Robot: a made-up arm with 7 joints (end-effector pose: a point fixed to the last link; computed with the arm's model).
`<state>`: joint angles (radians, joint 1 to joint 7).
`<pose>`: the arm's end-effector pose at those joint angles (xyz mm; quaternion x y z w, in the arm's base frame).
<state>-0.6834 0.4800 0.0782 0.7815 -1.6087 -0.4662 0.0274</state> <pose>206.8 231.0 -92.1 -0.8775 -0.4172 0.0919 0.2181</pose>
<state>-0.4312 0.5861 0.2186 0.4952 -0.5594 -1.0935 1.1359</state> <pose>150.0 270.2 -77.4 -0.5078 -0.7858 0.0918 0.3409</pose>
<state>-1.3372 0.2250 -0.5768 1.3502 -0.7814 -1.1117 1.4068</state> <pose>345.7 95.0 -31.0 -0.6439 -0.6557 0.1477 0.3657</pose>
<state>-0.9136 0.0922 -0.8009 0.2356 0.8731 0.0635 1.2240</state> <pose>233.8 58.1 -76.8 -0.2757 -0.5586 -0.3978 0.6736</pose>
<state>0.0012 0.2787 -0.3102 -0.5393 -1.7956 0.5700 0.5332</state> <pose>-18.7 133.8 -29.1 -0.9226 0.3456 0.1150 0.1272</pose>
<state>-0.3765 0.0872 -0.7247 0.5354 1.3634 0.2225 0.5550</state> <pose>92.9 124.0 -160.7 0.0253 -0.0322 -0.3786 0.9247</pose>
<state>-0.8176 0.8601 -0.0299 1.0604 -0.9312 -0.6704 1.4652</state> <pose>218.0 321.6 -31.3 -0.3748 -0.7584 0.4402 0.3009</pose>
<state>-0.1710 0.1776 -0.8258 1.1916 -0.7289 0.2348 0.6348</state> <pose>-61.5 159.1 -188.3 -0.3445 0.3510 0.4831 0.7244</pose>
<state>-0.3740 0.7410 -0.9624 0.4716 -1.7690 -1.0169 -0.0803</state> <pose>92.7 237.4 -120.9 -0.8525 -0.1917 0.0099 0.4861</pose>
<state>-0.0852 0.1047 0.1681 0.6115 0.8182 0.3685 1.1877</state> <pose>-37.8 179.1 -180.1 0.0236 -0.1502 0.3288 0.9321</pose>
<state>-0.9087 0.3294 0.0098 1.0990 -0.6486 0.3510 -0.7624</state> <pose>230.6 184.0 -131.1 -0.8680 0.2889 -0.0641 0.3987</pose>
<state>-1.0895 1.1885 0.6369 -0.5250 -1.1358 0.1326 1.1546</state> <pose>131.0 247.6 179.8 -0.6239 -0.6838 -0.2842 0.2497</pose>
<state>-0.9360 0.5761 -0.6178 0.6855 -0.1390 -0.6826 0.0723</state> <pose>265.3 213.3 -60.2 -0.4313 -0.0622 -0.4537 0.7774</pose>
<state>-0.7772 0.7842 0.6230 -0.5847 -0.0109 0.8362 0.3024</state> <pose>142.6 274.3 73.8 -0.4006 -0.5587 0.0127 0.7261</pose>
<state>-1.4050 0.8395 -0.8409 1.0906 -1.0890 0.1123 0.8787</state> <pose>301.9 259.6 55.3 -0.4990 -0.3725 0.2872 0.7279</pose>
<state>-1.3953 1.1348 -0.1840 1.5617 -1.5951 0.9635 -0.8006</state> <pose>233.2 347.0 86.4 -0.9833 0.0025 -0.1321 0.1251</pose>
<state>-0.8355 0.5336 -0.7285 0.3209 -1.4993 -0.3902 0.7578</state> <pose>205.5 141.3 -53.6 -0.8777 -0.1332 0.1503 0.4351</pose>
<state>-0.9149 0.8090 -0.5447 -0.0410 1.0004 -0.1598 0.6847</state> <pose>237.2 236.1 41.6 0.1095 -0.4339 -0.5028 0.7395</pose>
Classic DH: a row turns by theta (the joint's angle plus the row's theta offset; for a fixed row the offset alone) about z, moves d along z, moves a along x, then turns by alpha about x. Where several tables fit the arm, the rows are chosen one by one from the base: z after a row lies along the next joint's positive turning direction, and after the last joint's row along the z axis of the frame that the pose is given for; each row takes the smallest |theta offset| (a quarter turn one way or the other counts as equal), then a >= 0, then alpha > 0; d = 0 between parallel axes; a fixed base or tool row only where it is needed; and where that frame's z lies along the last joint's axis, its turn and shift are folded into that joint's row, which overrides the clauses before.
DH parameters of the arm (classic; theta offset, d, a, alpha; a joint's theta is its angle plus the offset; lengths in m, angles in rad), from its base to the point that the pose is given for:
base (fixed): -0.071 0.1409 0.0002 -1.3004
joint 1: -1.3111 0.0972 -0.0348 -1.5708
joint 2: 1.2915 -0.0295 -0.021 1.5708
joint 3: -1.5708 -0.2267 0.0113 1.5708
joint 4: -1.5708 0.009 0.0051 1.5708
joint 5: 0 0.1048 0.0011 -1.5708
joint 6: -1.5708 -0.02 0.0249 1.5708
joint 7: 0.0002 -0.0307 -0.0119 -1.5709
tool (fixed): -0.2501 0.014 0 0

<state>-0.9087 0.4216 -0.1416 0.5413 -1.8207 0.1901 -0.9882</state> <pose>260.5 154.0 -35.1 0.8637 -0.0859 0.4950 0.0402</pose>
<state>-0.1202 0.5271 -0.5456 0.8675 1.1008 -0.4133 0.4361</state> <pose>-4.2 288.6 -152.6 -0.0609 0.3525 -0.3295 0.8737</pose>
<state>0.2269 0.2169 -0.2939 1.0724 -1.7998 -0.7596 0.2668</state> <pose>-139.7 174.1 -169.1 -0.5231 -0.3704 0.6780 0.3598</pose>
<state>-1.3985 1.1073 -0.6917 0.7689 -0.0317 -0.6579 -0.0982</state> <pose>287.6 323.1 140.9 -0.0961 -0.1289 -0.4158 0.8951</pose>
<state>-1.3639 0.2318 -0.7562 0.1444 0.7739 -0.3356 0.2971</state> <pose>307.6 45.7 73.4 -0.0491 -0.3321 -0.7256 0.6007</pose>
